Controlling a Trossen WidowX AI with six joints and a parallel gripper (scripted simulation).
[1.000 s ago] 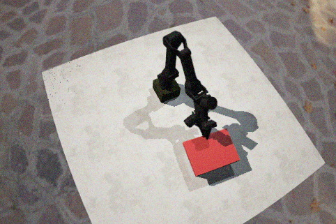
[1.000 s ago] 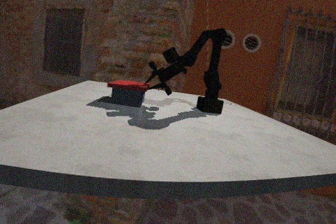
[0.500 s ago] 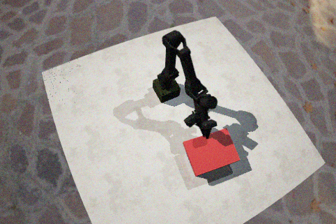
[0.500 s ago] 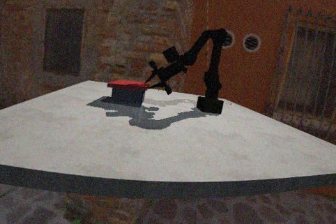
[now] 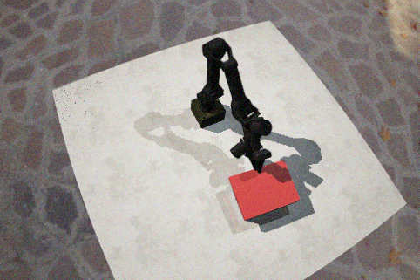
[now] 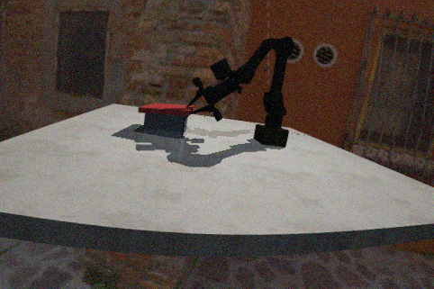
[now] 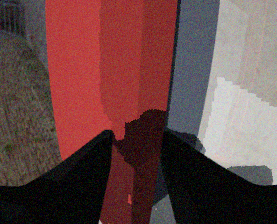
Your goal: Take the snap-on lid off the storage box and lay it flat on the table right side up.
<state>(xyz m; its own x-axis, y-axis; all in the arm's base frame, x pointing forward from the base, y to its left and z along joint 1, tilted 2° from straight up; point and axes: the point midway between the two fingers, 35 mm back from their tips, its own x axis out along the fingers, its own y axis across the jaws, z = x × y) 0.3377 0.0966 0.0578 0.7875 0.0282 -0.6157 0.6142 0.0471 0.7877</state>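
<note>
The red lid lies 80 mm ahead of my gripper tip. Also, from my gripper tip: storage box (80 mm ahead, 10 mm to the left, 50 mm below).
</note>
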